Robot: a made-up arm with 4 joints. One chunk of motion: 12 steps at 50 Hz.
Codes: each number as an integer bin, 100 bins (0 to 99) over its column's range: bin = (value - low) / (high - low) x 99, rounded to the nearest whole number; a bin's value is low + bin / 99 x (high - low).
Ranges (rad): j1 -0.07..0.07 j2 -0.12..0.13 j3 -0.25..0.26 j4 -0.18..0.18
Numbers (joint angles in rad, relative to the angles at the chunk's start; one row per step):
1: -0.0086 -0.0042 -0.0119 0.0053
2: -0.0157 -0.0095 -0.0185 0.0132
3: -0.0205 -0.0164 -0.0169 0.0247
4: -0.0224 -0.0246 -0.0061 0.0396
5: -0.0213 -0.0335 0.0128 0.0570
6: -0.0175 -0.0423 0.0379 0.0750
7: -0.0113 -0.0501 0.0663 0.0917
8: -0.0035 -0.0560 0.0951 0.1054
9: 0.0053 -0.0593 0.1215 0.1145
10: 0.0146 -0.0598 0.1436 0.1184
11: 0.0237 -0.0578 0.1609 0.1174
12: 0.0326 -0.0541 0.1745 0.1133
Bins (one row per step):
1: 43 46 46 51
2: 38 44 45 53
3: 35 41 45 56
4: 34 38 47 60
5: 34 34 51 65
6: 37 31 56 70
7: 42 28 61 75
8: 47 25 67 78
9: 53 24 72 81
10: 60 24 76 82
11: 66 25 80 82
12: 73 26 82 81

